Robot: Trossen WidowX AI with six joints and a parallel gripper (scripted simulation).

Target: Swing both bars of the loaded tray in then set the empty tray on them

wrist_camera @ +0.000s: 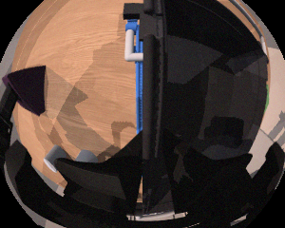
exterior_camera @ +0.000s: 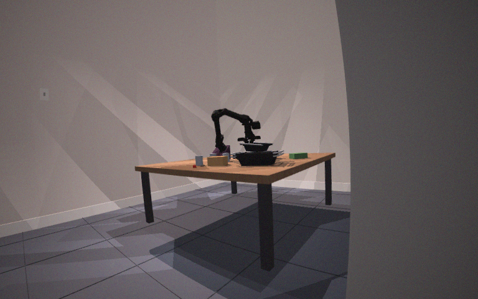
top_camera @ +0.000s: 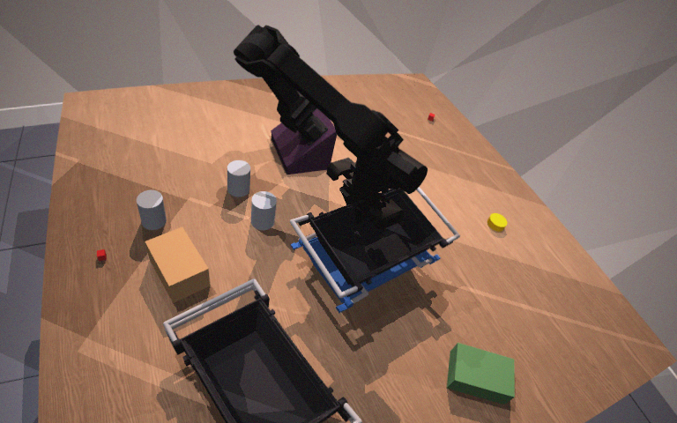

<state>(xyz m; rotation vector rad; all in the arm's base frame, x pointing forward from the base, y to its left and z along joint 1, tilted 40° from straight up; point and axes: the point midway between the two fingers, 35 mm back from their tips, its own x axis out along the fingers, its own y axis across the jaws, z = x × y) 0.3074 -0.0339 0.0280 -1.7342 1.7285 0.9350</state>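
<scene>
Now: gripper tip 7 cm short of the black tray, 1 cm to the right of it and 3 cm below it. Round my gripper tip: yellow disc (7 cm ahead, 42 cm to the left, 8 cm below); then tan box (6 cm behind, 37 cm to the right, 6 cm below); then green block (38 cm ahead, 8 cm to the left, 7 cm below).
</scene>
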